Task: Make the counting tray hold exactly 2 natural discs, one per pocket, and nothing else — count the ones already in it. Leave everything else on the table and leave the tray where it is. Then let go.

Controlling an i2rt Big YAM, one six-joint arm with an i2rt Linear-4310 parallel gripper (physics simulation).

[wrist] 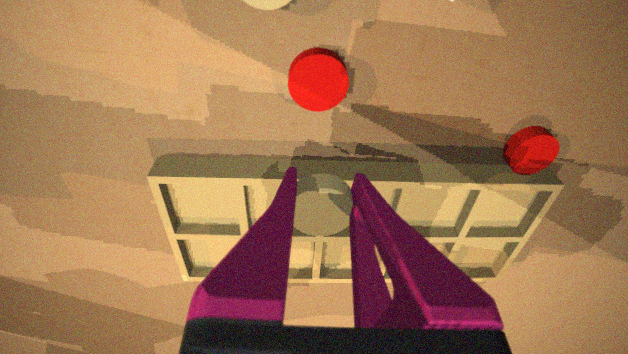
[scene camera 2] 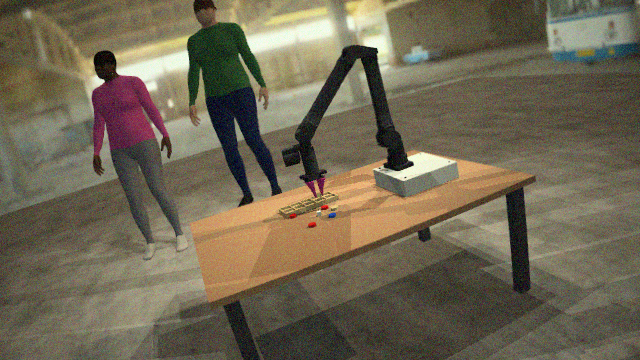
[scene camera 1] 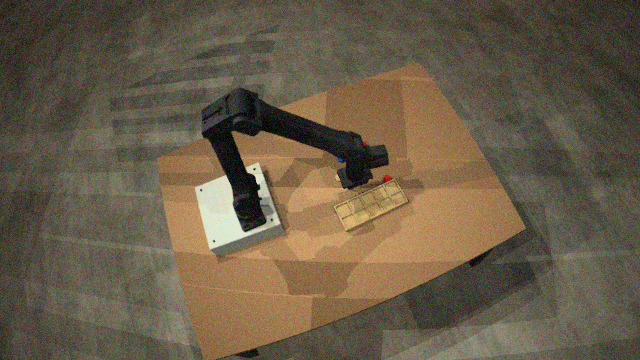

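Observation:
The counting tray (scene camera 1: 378, 217) (scene camera 2: 285, 214) (wrist: 210, 167) is pale wood with two rows of pockets. My gripper (scene camera 2: 319, 195) (wrist: 324, 180) is shut on a natural disc (wrist: 322, 212), held between the purple fingertips. In the wrist view the held disc overlaps the tray's long side and a middle pocket; its exact height is hard to tell. No disc shows in the uncovered pockets; the fingers and held disc hide some. Another natural disc (scene camera 1: 337, 177) (scene camera 2: 334, 208) (wrist: 267, 3) lies on the table away from the tray.
A red disc (scene camera 2: 324, 207) (wrist: 318, 80) lies near the tray's long side. Another red disc (scene camera 1: 387, 178) (scene camera 2: 293, 216) (wrist: 532, 150) lies by its corner. A third red disc (scene camera 1: 364, 143) (scene camera 2: 312, 224), a blue piece (scene camera 1: 340, 160) (scene camera 2: 332, 215) and a white cube (scene camera 2: 319, 213) lie farther off.

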